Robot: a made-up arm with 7 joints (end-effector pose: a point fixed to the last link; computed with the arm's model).
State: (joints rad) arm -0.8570 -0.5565 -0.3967 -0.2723 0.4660 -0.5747 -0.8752
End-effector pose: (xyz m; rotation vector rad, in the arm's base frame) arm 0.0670 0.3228 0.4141 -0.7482 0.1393 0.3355
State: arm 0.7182 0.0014 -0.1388 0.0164 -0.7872 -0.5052 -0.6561
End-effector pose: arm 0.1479 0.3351 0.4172 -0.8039 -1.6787 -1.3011
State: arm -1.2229 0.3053 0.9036 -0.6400 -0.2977 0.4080 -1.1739
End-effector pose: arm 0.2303 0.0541 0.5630 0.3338 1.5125 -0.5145
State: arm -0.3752 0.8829 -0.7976 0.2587 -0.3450 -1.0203 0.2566
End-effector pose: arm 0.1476 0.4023 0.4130 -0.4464 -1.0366 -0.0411
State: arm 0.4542 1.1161 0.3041 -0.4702 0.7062 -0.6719 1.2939
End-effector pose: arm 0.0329 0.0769 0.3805 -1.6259 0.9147 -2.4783
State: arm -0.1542 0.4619 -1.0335 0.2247 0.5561 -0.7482 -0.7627
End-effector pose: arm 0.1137 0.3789 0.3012 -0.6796 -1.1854 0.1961
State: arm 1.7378 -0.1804 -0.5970 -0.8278 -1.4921 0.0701 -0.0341
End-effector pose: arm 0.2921 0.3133 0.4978 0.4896 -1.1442 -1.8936
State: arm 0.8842 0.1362 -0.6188 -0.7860 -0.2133 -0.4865 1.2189
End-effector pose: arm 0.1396 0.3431 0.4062 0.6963 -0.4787 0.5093
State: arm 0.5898 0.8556 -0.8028 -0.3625 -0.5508 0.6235 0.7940
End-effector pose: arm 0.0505 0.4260 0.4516 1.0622 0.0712 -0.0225
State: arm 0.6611 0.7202 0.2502 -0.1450 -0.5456 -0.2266 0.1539
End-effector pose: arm -0.0078 0.2371 0.4664 0.9804 -0.8947 -0.0847
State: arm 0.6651 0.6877 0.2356 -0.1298 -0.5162 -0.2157 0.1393
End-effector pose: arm -0.0073 0.2459 0.4640 0.9283 -0.9095 -0.0875
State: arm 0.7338 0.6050 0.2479 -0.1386 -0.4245 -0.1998 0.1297
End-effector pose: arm -0.0107 0.2496 0.4515 0.8818 -0.9484 0.0147
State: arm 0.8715 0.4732 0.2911 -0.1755 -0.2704 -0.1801 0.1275
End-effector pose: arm -0.0157 0.2456 0.4293 0.8364 -1.0026 0.2208
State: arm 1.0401 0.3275 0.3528 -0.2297 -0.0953 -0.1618 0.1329
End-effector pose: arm -0.0175 0.2347 0.4049 0.7884 -1.0499 0.4666
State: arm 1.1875 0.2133 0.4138 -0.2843 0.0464 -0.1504 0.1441
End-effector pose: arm -0.0159 0.2210 0.3861 0.7524 -1.0782 0.6797
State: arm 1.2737 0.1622 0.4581 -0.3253 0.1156 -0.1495 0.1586
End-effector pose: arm -0.0140 0.2086 0.3764 0.7507 -1.0879 0.8149
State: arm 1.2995 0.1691 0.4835 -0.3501 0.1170 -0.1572 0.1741
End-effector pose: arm -0.0138 0.1987 0.3740 0.7848 -1.0850 0.8762
